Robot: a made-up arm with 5 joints. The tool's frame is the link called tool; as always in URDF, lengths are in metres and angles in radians. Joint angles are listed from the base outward.
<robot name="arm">
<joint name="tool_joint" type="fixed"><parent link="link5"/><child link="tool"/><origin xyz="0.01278 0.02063 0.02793" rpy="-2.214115 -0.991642 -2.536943"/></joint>
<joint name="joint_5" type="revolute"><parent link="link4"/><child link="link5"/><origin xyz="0.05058 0.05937 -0.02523" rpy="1.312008 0.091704 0.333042"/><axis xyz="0 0 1"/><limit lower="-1.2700" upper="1.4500"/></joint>
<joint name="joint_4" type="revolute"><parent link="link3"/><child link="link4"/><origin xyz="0.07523 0.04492 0.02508" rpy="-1.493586 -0.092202 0.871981"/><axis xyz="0 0 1"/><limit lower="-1.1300" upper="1.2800"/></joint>
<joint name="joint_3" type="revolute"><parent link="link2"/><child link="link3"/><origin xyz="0.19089 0.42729 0.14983" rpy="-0.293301 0.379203 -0.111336"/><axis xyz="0 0 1"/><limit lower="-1.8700" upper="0.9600"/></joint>
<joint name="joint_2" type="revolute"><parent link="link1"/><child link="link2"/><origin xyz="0.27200 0.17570 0.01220" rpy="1.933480 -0.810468 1.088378"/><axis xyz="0 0 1"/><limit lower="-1.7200" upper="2.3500"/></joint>
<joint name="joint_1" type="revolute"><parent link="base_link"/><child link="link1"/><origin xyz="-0.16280 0.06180 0.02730" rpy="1.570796 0.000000 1.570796"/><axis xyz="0 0 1"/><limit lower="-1.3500" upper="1.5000"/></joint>
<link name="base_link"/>
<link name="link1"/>
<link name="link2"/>
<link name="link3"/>
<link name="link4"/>
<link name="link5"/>
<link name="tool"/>
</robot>
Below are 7 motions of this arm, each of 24 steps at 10 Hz.
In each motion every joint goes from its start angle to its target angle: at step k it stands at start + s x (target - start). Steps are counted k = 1, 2, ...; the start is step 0. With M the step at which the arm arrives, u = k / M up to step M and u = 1 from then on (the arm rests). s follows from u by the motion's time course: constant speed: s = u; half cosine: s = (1 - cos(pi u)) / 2; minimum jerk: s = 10 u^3 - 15 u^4 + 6 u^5.
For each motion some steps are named. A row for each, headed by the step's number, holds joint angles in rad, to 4 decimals.
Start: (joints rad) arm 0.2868 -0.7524 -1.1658 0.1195 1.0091
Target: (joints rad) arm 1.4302 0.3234 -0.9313 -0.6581 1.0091
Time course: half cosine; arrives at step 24
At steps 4, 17, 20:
4: 0.3634 -0.6803 -1.1501 0.0674 1.0091
17: 1.2065 0.1130 -0.9772 -0.5060 1.0091
20: 1.3536 0.2513 -0.9470 -0.6060 1.0091

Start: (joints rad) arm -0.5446 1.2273 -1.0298 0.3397 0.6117
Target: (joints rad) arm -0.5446 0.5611 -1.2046 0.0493 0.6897
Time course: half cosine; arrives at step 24
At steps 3, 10, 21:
3: -0.5446 1.2019 -1.0365 0.3286 0.6147
10: -0.5446 0.9804 -1.0946 0.2321 0.6406
21: -0.5446 0.5865 -1.1979 0.0604 0.6867

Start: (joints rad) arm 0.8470 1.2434 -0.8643 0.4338 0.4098
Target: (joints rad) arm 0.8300 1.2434 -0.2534 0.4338 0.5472
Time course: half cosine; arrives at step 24
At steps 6, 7, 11, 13, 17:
6: 0.8445 1.2434 -0.7748 0.4338 0.4299
7: 0.8437 1.2434 -0.7448 0.4338 0.4367
11: 0.8396 1.2434 -0.5987 0.4338 0.4695
13: 0.8374 1.2434 -0.5190 0.4338 0.4875
17: 0.8333 1.2434 -0.3729 0.4338 0.5203

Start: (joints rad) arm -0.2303 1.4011 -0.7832 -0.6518 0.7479
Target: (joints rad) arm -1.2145 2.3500 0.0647 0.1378 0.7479
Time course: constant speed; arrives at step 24
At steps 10, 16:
10: -0.6404 1.7965 -0.4299 -0.3228 0.7479
16: -0.8864 2.0337 -0.2179 -0.1254 0.7479

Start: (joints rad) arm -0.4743 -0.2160 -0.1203 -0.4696 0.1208
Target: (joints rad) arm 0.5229 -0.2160 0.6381 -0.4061 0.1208
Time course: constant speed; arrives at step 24
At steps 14, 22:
14: 0.1074 -0.2160 0.3221 -0.4326 0.1208
22: 0.4398 -0.2160 0.5749 -0.4114 0.1208

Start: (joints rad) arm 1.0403 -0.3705 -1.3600 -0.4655 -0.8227
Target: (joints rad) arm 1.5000 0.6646 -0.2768 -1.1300 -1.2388
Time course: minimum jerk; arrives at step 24
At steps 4, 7, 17, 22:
4: 1.0566 -0.3338 -1.3216 -0.4891 -0.8375
7: 1.1103 -0.2129 -1.1951 -0.5667 -0.8860
17: 1.4300 0.5070 -0.4417 -1.0288 -1.1755
22: 1.4977 0.6593 -0.2823 -1.1266 -1.2367

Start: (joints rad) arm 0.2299 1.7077 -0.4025 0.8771 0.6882
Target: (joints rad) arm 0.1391 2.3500 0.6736 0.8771 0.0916
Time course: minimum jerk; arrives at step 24
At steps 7, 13, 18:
7: 0.2161 1.8055 -0.2387 0.8771 0.5974
13: 0.1774 2.0788 0.2192 0.8771 0.3435
18: 0.1485 2.2835 0.5622 0.8771 0.1534

